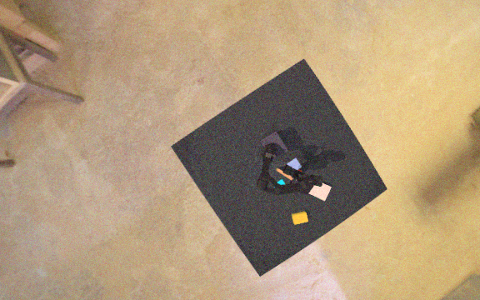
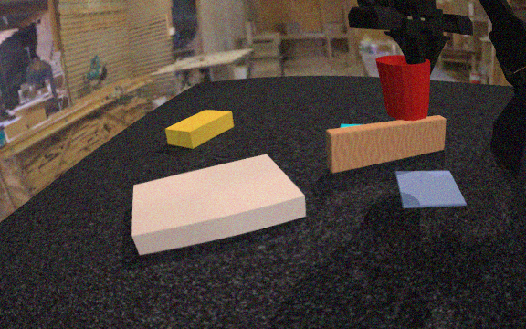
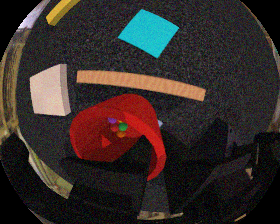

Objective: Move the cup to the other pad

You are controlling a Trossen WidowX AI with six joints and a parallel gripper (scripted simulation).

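The cyan pad lies 90 mm ahead of my gripper tip, 110 mm to the right of it and 120 mm below it. The rest, counted from my gripper tip: pale blue pad 10 mm behind, 70 mm to the left, 120 mm below; red cup 20 mm ahead, 20 mm to the left; wooden block 40 mm ahead, 20 mm to the right, 100 mm below.
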